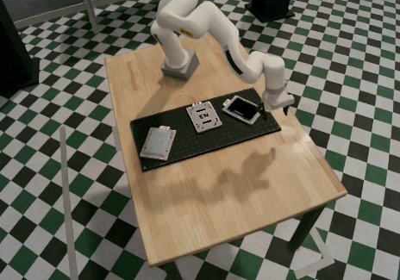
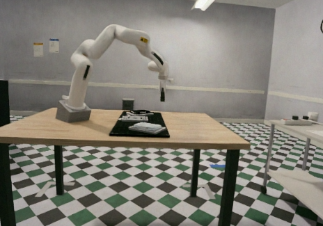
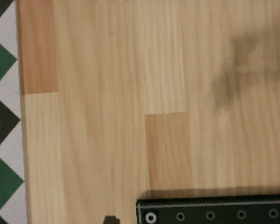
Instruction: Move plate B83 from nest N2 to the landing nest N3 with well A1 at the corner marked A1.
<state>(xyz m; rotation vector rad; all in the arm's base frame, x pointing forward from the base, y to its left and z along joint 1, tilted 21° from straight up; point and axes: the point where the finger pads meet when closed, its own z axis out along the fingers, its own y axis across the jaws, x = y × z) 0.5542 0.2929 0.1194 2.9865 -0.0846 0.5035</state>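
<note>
Right now the dark plate is 17 cm behind my hand, 6 cm to the right of it and 10 cm below it. The rest, counted from my hand: pale grey plate 13 cm behind, 49 cm to the right, 10 cm below.
</note>
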